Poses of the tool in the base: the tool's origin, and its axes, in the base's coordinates. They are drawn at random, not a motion.
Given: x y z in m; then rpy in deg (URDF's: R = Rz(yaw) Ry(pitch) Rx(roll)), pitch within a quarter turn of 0, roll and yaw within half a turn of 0.
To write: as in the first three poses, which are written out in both.
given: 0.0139 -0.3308 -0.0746 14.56 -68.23 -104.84
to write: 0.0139 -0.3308 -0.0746 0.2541 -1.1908 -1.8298
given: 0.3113 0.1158 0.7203 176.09 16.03 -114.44
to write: 0.3113 0.1158 0.7203 3.0734 0.2798 -1.9974
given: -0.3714 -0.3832 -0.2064 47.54 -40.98 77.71
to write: -0.3714 -0.3832 -0.2064 0.8297 -0.7152 1.3563
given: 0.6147 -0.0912 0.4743 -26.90 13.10 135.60
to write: 0.6147 -0.0912 0.4743 -0.4695 0.2286 2.3667
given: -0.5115 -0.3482 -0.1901 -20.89 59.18 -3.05
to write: -0.5115 -0.3482 -0.1901 -0.3646 1.0329 -0.0532
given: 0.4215 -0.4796 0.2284 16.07 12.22 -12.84
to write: 0.4215 -0.4796 0.2284 0.2805 0.2133 -0.2241
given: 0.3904 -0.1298 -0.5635 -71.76 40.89 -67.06
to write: 0.3904 -0.1298 -0.5635 -1.2524 0.7137 -1.1704
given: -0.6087 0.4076 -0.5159 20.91 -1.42 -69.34
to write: -0.6087 0.4076 -0.5159 0.3649 -0.0248 -1.2102
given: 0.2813 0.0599 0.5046 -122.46 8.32 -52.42
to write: 0.2813 0.0599 0.5046 -2.1373 0.1452 -0.9149
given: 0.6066 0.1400 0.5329 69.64 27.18 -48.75
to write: 0.6066 0.1400 0.5329 1.2154 0.4744 -0.8508
